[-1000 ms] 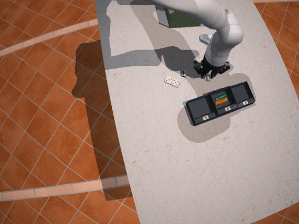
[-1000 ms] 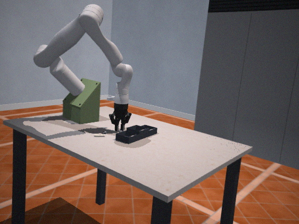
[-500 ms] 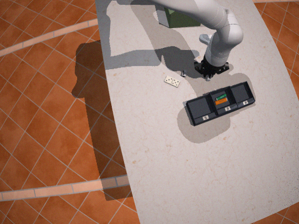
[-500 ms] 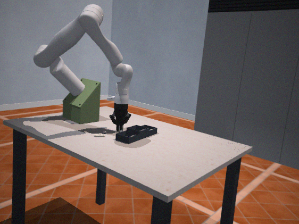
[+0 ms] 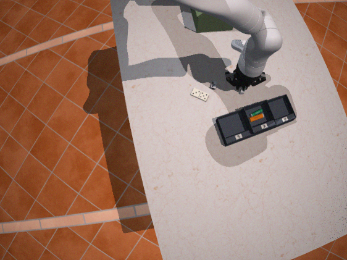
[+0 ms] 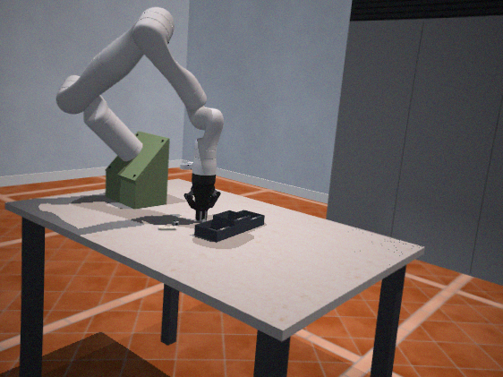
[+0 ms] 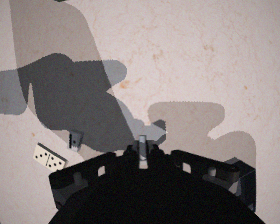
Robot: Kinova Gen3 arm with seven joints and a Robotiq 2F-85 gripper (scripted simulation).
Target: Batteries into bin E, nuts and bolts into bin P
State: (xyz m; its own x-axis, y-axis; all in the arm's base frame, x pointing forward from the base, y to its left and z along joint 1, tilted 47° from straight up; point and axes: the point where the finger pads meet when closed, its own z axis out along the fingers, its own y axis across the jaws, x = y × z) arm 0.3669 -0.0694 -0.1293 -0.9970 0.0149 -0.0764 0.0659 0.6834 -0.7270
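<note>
The bolt lies 10 mm ahead of my hand and 10 mm below it. Also, from my hand: green battery (90 mm ahead, 30 mm to the left, 10 mm below); metal nut (10 mm behind, 90 mm to the right, 10 mm below); orange battery (100 mm ahead, 30 mm to the left, 10 mm below).
</note>
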